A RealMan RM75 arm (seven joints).
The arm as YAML. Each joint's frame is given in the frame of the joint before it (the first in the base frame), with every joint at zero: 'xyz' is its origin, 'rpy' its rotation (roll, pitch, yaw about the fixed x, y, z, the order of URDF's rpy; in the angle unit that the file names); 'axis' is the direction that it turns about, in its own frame. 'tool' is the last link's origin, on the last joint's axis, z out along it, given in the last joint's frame.
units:
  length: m
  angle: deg
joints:
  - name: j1
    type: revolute
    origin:
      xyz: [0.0, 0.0, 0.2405]
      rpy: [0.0, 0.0, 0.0]
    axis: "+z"
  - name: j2
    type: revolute
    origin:
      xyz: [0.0, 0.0, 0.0]
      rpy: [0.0, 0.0, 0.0]
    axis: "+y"
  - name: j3
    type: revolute
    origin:
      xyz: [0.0, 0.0, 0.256]
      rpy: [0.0, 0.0, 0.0]
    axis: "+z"
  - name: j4
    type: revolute
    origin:
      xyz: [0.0, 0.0, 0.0]
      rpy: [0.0, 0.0, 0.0]
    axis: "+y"
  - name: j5
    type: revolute
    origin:
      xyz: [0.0, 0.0, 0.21]
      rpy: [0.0, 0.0, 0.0]
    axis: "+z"
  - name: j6
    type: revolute
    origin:
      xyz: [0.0, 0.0, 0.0]
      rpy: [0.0, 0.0, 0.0]
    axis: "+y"
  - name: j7
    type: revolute
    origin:
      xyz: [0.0, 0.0, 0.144]
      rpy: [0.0, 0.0, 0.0]
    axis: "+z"
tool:
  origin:
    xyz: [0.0, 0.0, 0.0]
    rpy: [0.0, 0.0, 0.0]
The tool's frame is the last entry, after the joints.
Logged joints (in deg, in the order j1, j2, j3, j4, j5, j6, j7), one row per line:
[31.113 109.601 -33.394 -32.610 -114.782 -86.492 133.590]
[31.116 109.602 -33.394 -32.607 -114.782 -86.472 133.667]
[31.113 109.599 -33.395 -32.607 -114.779 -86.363 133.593]
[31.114 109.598 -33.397 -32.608 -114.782 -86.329 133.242]
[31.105 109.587 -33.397 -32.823 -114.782 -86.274 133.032]
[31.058 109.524 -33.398 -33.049 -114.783 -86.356 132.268]
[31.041 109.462 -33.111 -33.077 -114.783 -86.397 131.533]
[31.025 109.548 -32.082 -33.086 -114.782 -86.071 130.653]
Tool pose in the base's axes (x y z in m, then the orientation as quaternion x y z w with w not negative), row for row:
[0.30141 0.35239 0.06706 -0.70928 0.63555 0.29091 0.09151]
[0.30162 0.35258 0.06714 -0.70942 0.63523 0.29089 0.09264]
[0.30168 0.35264 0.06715 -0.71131 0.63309 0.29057 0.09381]
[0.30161 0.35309 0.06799 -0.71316 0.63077 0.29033 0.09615]
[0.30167 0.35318 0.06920 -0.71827 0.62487 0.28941 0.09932]
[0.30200 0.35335 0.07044 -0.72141 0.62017 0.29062 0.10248]
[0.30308 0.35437 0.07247 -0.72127 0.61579 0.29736 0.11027]
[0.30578 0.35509 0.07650 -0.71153 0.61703 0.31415 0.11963]
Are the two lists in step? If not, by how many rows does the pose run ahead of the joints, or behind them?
The pose runs 1 row ahead of the joints: the pose in row i belongs to the joints in row i + 1.
